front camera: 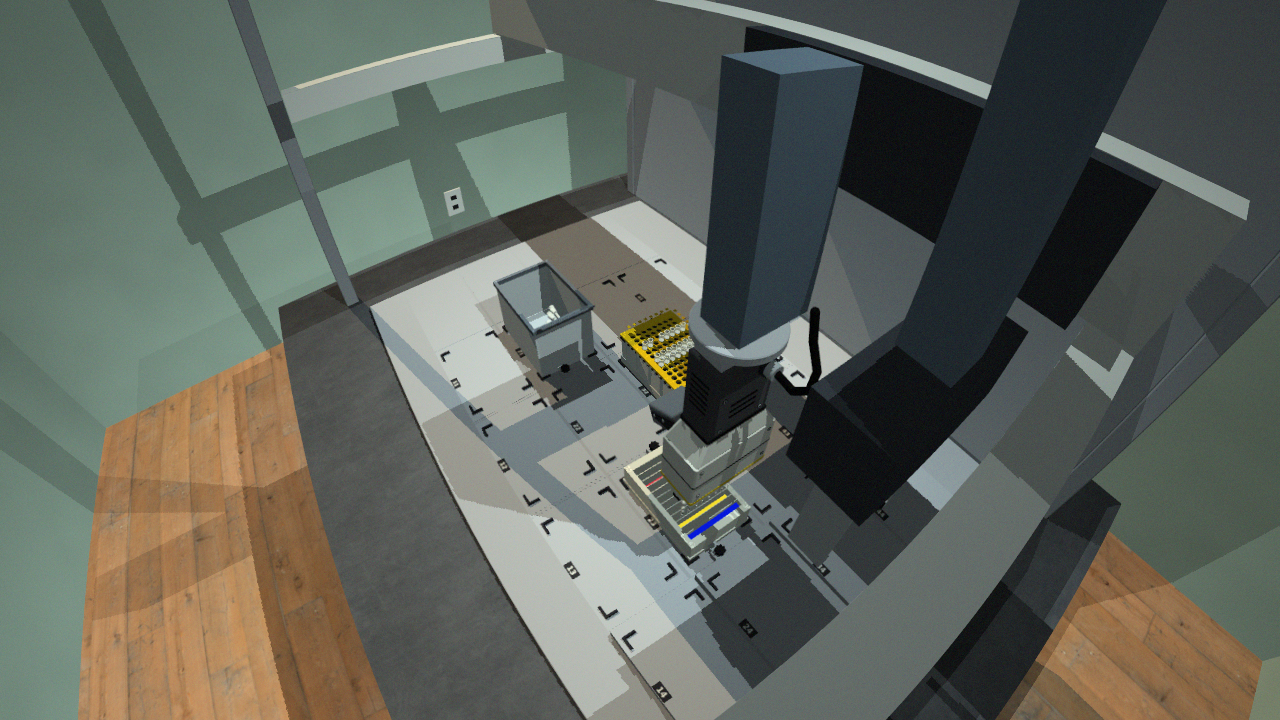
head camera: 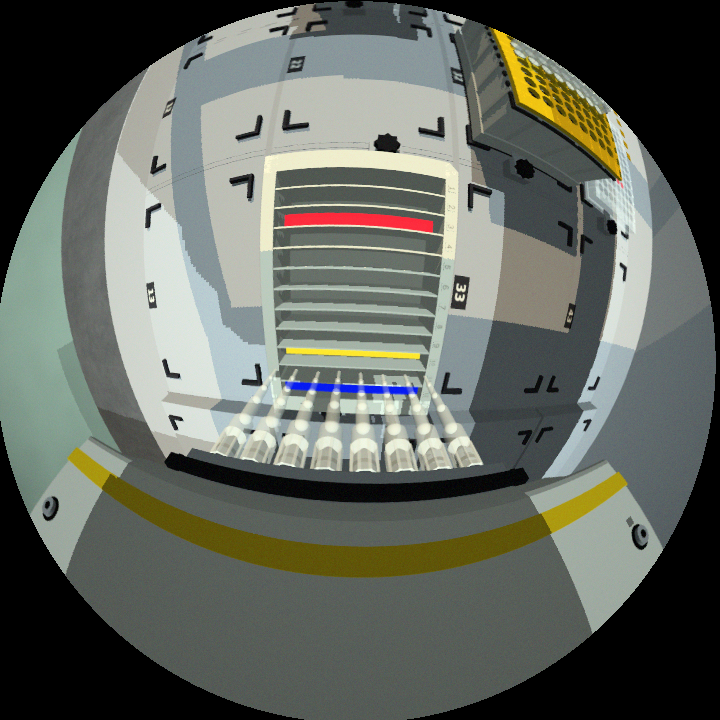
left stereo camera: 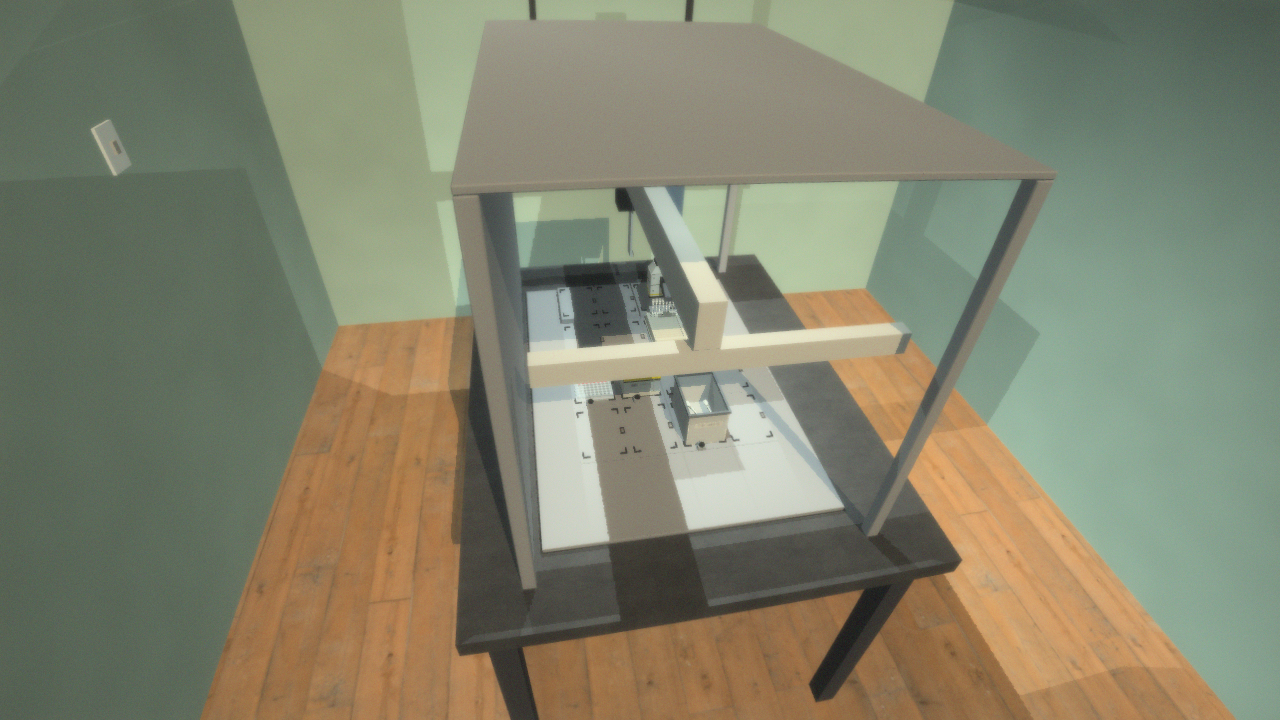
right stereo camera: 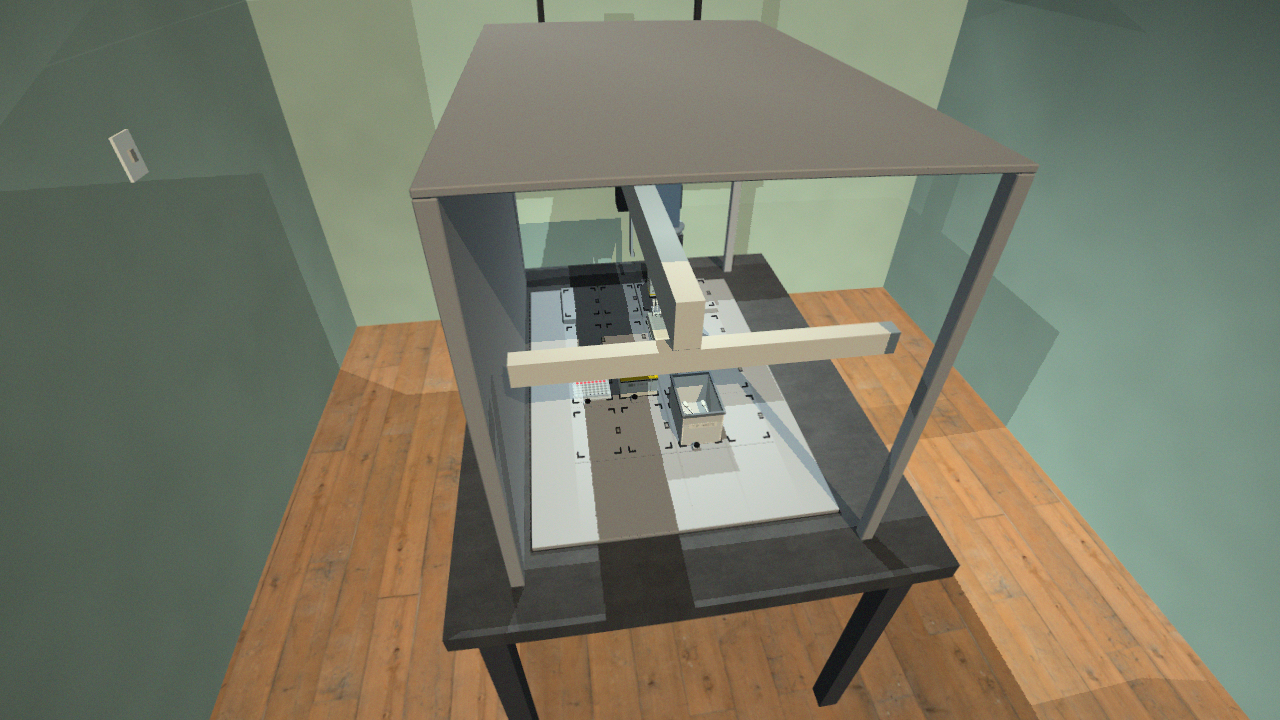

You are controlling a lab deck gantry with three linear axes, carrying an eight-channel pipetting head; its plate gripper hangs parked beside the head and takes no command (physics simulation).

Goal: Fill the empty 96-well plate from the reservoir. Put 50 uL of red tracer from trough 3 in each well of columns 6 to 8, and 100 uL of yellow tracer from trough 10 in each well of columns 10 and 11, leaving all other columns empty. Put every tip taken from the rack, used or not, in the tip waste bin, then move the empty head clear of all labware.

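My pipetting head (front camera: 716, 456) carries eight clear tips (head camera: 359, 429) above the reservoir (front camera: 637, 474) (head camera: 359, 159); their liquid content cannot be told. In the head camera the tip ends appear near the blue trough (head camera: 335, 387), beyond the yellow trough (head camera: 352, 353); the red trough (head camera: 359, 221) is farther up. The 96-well plate (left stereo camera: 595, 391) (right stereo camera: 592, 388) shows red wells in the right stereo view; the head hides it in the front view. The parked plate gripper (front camera: 872, 528) has its paddles apart and holds no plate. The tip waste bin (front camera: 559, 344) (left stereo camera: 707, 428) (right stereo camera: 702, 429) contains used tips (front camera: 550, 313).
The yellow tip rack (front camera: 648, 353) (head camera: 567, 100) (right stereo camera: 639, 377) stands between the reservoir and the waste bin, beside the plate, and still bears tips. The tall grey waste bin walls and the raised rack are obstacles. The gantry beam (left stereo camera: 702, 304) and cross rail (left stereo camera: 805, 342) span the deck.
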